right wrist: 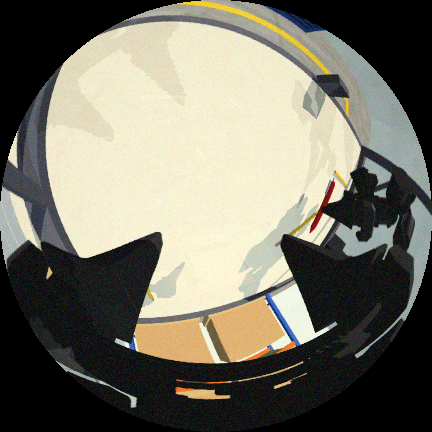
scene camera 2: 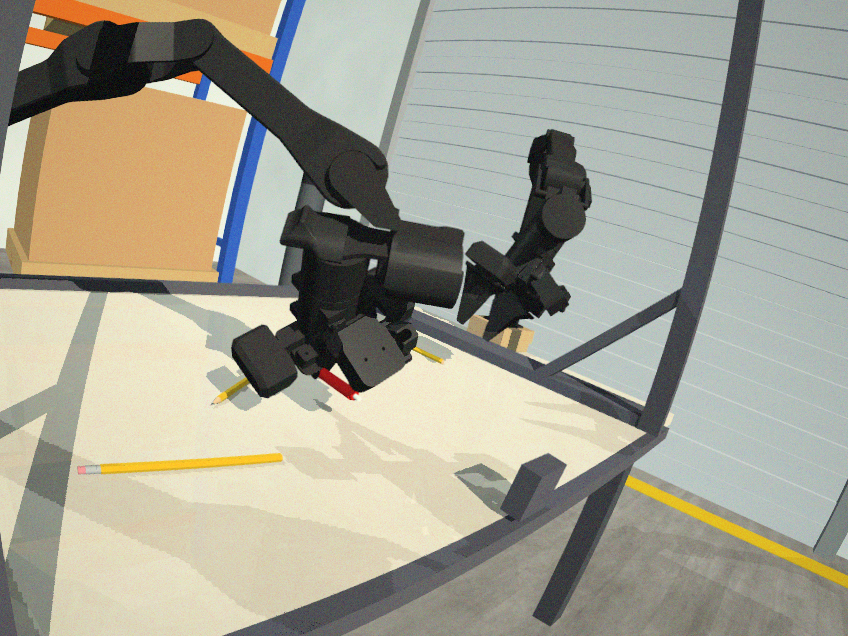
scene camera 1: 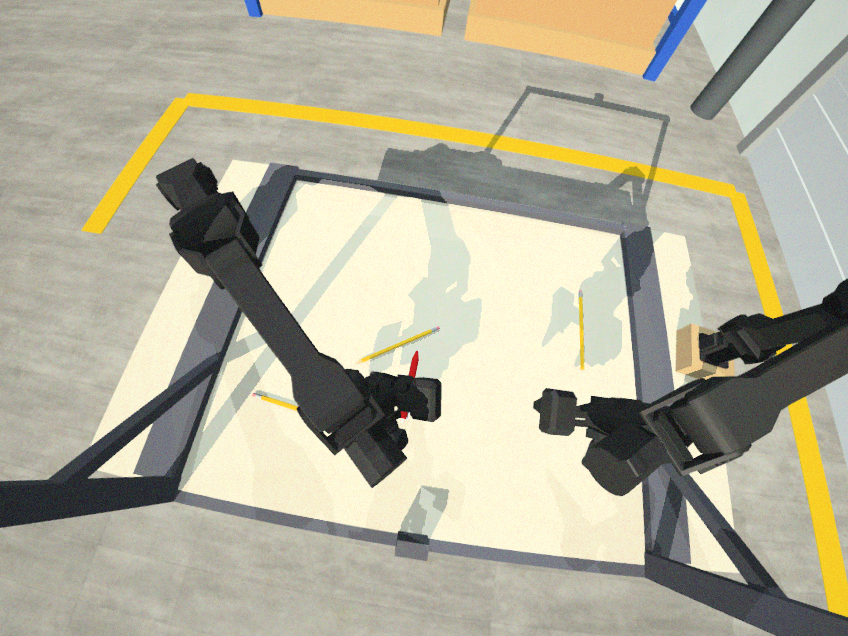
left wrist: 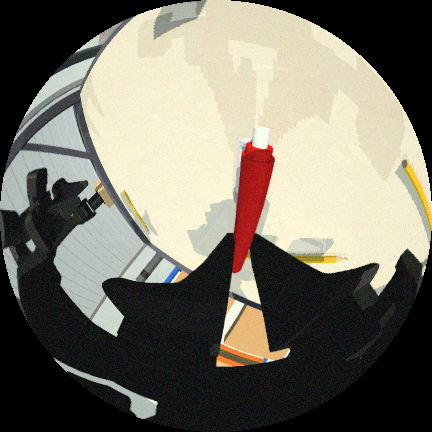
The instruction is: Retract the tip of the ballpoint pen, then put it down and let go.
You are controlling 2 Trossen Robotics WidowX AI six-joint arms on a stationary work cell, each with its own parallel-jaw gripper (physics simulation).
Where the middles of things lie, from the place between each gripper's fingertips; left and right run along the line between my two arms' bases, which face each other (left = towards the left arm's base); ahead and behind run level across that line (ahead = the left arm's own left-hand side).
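The red ballpoint pen [left wrist: 254, 165] is 50 mm below my right hand, 10 mm behind it and 250 mm to the left of it. The tan block [scene camera 1: 687, 338] is 210 mm ahead of my right hand, 350 mm to the right of it and 70 mm below it, while the small grey block [scene camera 2: 536, 480] is 180 mm to the left of that same right hand, 260 mm behind it and 60 mm below it.
My left hand is right at the red ballpoint pen. From my left hand I find the tan block 21 cm ahead, 60 cm to the right and 2 cm below, and the small grey block 7 cm to the right, 25 cm behind and 1 cm below.
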